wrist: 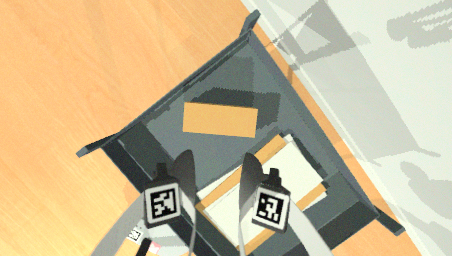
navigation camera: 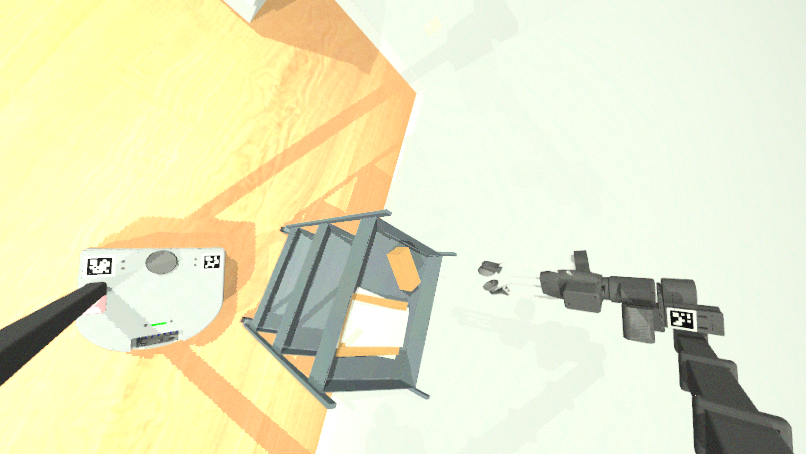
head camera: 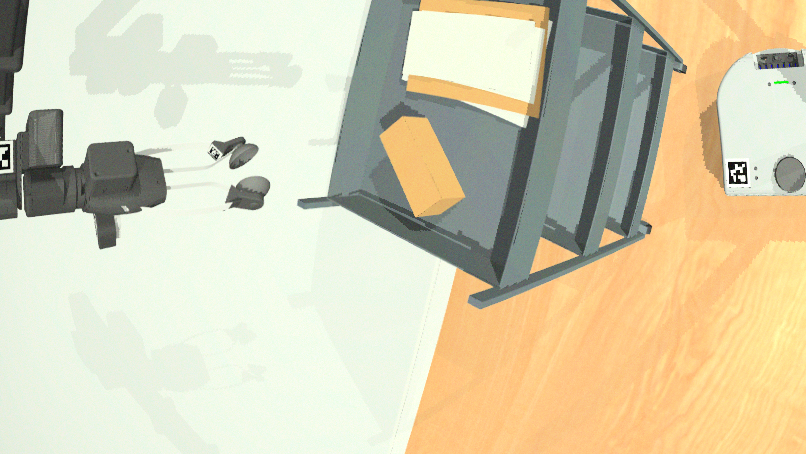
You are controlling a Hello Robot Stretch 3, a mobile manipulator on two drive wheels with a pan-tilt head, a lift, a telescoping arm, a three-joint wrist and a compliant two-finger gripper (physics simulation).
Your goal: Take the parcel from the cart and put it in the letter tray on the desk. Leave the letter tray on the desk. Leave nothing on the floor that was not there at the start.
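Pixels of known places: gripper, fingertip midpoint: point(wrist: 217, 170) point(navigation camera: 480, 277) point(head camera: 262, 171); robot's base, link origin: point(navigation camera: 162, 261) point(head camera: 787, 173).
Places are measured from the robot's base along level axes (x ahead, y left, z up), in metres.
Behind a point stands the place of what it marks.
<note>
An orange-tan box-shaped parcel point(head camera: 423, 166) {x -0.017, y -0.539, z 0.715 m} point(navigation camera: 403, 269) {x -0.019, y -0.537, z 0.714 m} point(wrist: 220, 120) {x -0.021, y -0.564, z 0.715 m} lies on the top shelf of the dark grey cart point(head camera: 524, 225) {x 0.060, y -0.386, z 0.715 m} point(navigation camera: 342, 304) {x -0.090, y -0.329, z 0.705 m} point(wrist: 345, 220) {x -0.361, y -0.519, z 0.688 m}, near one end and set at an angle. My gripper point(head camera: 248, 170) {x -0.021, y -0.553, z 0.961 m} point(navigation camera: 490, 276) {x -0.021, y -0.553, z 0.961 m} point(wrist: 217, 170) {x -0.021, y -0.553, z 0.961 m} is open and empty, with a gap between its two finger pads. In the head and navigation views it shows off the cart's side, against the white wall. In the wrist view its fingertips appear below the parcel in the image, apart from it. The letter tray and the desk do not show in these views.
White papers with tan bands point(head camera: 473, 50) {x -0.178, y -0.462, z 0.679 m} point(navigation camera: 375, 327) {x -0.182, y -0.455, z 0.679 m} point(wrist: 295, 170) {x -0.207, y -0.554, z 0.679 m} lie beside the parcel on the same shelf. The cart has raised rims, projecting corner ends and lower shelves. My base point(head camera: 755, 129) {x -0.092, y -0.077, z 0.160 m} point(navigation camera: 152, 298) {x -0.108, y 0.017, z 0.160 m} stands on the wooden floor beside the cart. A white wall stands behind the cart.
</note>
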